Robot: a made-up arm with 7 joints. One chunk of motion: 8 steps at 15 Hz.
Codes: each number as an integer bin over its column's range. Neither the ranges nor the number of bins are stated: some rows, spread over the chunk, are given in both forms.
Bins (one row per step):
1: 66 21 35 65 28 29 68
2: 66 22 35 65 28 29 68
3: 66 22 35 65 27 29 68
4: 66 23 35 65 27 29 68
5: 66 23 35 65 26 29 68
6: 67 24 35 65 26 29 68
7: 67 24 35 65 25 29 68
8: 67 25 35 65 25 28 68
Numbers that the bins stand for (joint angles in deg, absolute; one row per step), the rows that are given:
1: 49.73 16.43 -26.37 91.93 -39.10 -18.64 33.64
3: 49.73 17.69 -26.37 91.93 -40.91 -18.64 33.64
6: 51.70 20.21 -26.37 91.93 -42.73 -18.64 33.64
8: 51.70 21.46 -26.37 91.93 -44.55 -19.55 33.64
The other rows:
2: 49.73 17.69 -26.37 91.93 -39.10 -18.64 33.64
4: 49.73 18.95 -26.37 91.93 -40.91 -18.64 33.64
5: 49.73 18.95 -26.37 91.93 -42.73 -18.64 33.64
7: 51.70 20.21 -26.37 91.93 -44.55 -18.64 33.64

